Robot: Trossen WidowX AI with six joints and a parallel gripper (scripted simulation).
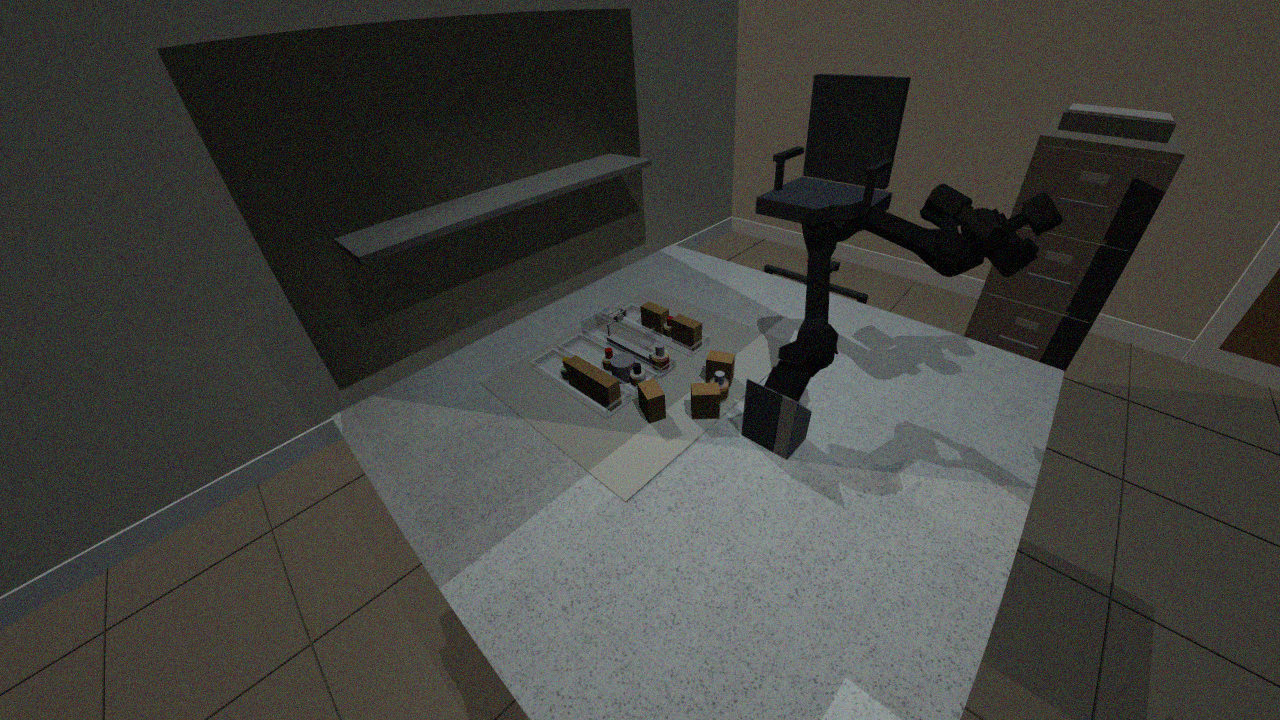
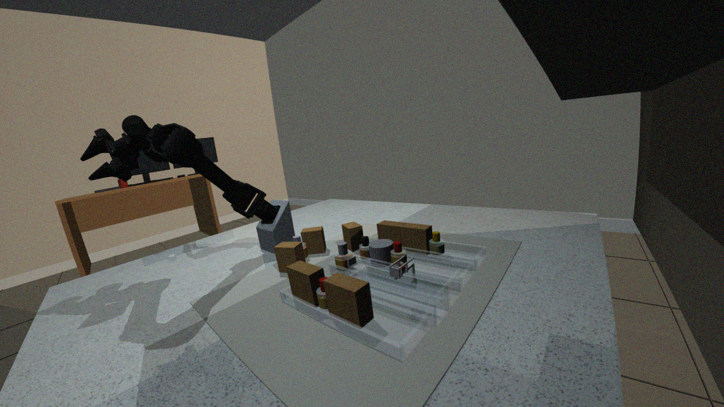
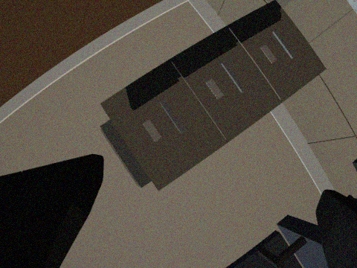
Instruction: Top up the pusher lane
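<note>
Now: the wide grey can 660 mm ahead of my gripper tip, 460 mm to the left of it and 320 mm below it. Round my gripper tip: clear-walled lane 760 mm ahead, 350 mm to the left, 330 mm below.
</note>
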